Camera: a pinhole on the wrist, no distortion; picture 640 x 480 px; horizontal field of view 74.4 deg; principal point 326.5 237.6 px. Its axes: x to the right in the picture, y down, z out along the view. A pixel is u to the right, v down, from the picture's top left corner.
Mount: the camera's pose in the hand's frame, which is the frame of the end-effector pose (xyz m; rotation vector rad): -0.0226 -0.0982 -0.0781 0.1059 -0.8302 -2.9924
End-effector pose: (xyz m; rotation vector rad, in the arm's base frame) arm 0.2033 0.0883 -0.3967 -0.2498 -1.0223 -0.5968
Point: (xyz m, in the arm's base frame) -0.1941 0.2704 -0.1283
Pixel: 267 457
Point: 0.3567 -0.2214 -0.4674
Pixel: behind the camera
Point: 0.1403 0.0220 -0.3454
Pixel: 29 451
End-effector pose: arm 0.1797 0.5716 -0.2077 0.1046 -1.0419 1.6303
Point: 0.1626 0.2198 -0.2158
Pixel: 592 323
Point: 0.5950 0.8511 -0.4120
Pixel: behind the camera
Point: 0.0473 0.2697 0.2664
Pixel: outside the picture
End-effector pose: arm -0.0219 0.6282 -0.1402 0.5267 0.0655 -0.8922
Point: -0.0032 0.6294 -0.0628
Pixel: 265 128
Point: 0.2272 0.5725 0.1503
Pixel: 160 91
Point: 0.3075 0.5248 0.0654
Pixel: 20 32
